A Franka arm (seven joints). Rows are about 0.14 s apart.
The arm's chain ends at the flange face. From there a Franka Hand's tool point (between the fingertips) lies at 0.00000 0.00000 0.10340 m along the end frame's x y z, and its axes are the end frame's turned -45 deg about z.
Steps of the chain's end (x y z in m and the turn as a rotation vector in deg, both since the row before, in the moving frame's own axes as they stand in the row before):
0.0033 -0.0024 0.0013 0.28 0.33 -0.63
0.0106 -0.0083 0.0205 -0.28 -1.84 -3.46
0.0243 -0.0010 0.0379 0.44 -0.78 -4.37
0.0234 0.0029 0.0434 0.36 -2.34 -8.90
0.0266 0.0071 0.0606 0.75 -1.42 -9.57
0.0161 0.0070 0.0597 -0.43 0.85 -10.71
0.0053 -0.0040 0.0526 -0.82 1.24 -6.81
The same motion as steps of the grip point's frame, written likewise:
0.0048 0.0007 0.0013 -0.04 0.43 -0.63
0.0106 -0.0003 0.0204 1.10 -1.50 -3.46
0.0174 0.0149 0.0379 0.86 -0.24 -4.37
0.0117 0.0154 0.0433 1.91 -1.40 -8.90
0.0127 0.0211 0.0606 1.53 -0.47 -9.57
0.0071 0.0179 0.0597 -0.91 0.30 -10.71
0.0073 0.0035 0.0526 -1.46 0.30 -6.81

